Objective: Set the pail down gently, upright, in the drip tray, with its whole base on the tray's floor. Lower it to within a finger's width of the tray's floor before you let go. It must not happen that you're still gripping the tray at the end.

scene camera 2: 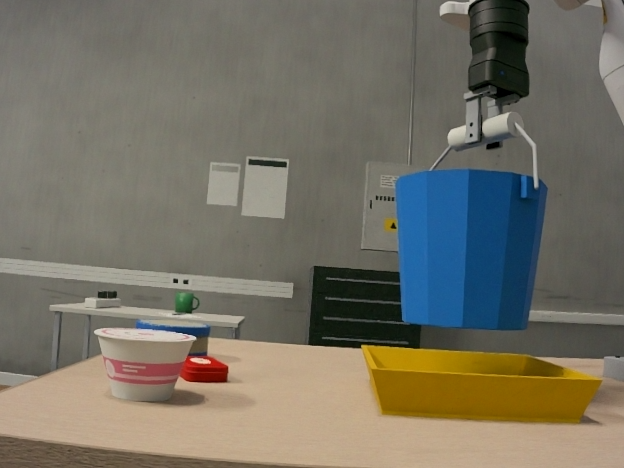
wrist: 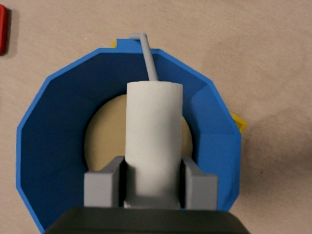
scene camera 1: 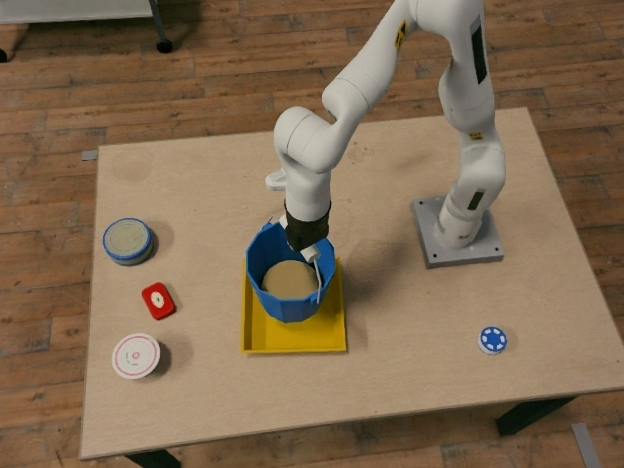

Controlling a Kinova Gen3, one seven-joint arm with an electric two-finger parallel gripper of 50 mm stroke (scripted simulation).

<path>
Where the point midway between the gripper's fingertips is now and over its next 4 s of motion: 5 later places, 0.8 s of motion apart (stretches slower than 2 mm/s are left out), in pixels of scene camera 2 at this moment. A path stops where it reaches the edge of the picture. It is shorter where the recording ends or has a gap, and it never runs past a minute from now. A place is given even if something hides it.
My gripper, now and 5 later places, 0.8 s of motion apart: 484, 145; 487, 145; 487, 153; 486, 171; 486, 192; 485, 206
</path>
